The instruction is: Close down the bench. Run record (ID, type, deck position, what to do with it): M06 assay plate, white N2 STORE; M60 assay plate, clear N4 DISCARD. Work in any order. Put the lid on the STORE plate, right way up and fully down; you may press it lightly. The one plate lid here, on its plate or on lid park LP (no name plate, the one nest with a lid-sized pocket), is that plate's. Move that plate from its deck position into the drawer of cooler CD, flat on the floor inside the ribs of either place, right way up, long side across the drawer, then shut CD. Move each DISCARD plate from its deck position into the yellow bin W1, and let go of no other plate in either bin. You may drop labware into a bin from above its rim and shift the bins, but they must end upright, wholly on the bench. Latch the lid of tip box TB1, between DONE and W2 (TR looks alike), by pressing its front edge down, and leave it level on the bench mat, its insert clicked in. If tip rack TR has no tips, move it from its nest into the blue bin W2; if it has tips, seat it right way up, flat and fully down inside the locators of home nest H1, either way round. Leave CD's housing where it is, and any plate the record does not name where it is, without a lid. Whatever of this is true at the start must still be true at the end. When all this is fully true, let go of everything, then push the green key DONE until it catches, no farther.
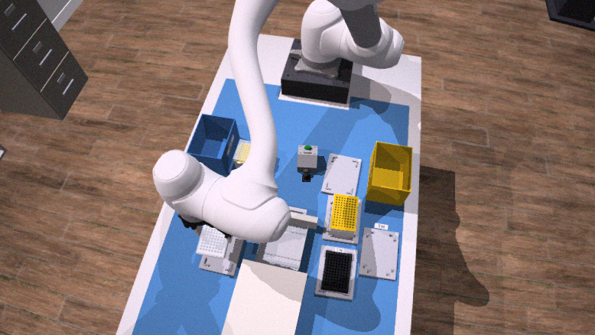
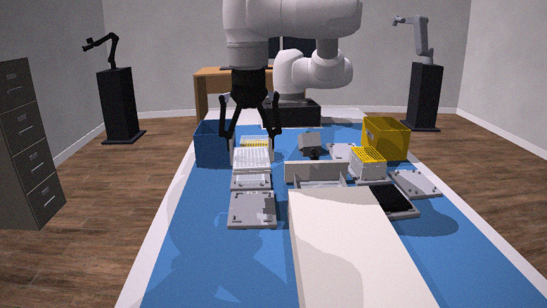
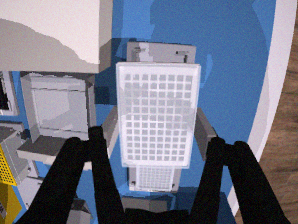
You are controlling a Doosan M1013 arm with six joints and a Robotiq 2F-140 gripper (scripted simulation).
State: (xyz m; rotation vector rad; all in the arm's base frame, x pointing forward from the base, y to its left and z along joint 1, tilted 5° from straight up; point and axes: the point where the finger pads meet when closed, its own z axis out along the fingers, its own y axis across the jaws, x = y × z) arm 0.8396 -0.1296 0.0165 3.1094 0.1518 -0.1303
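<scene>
Right now my hand is 3 cm past the cooler CD's drawer, 19 cm to the right of it and 14 cm above it. The rest, counted from my hand: white plate M06: 2 cm below; nest N2: 16 cm below; clear plate lid: 1 cm below.
</scene>
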